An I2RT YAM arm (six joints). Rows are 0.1 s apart.
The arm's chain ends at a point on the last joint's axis. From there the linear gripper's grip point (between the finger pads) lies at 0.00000 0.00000 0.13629 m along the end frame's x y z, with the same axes.
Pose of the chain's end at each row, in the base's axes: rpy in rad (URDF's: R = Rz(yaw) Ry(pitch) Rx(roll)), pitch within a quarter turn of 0, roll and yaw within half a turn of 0; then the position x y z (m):
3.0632, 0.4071, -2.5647, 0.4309, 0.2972, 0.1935
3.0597, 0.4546, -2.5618, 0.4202, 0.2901, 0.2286
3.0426, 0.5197, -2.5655, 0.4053, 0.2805, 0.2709
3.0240, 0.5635, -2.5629, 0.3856, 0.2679, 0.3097
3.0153, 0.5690, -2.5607, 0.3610, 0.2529, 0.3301
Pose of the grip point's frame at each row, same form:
3.0632, 0.4071, -2.5647, 0.4702, 0.3355, 0.0687
3.0597, 0.4546, -2.5618, 0.4640, 0.3321, 0.1066
3.0426, 0.5197, -2.5655, 0.4544, 0.3285, 0.1532
3.0240, 0.5635, -2.5629, 0.4374, 0.3208, 0.1953
3.0153, 0.5690, -2.5607, 0.4125, 0.3072, 0.2162

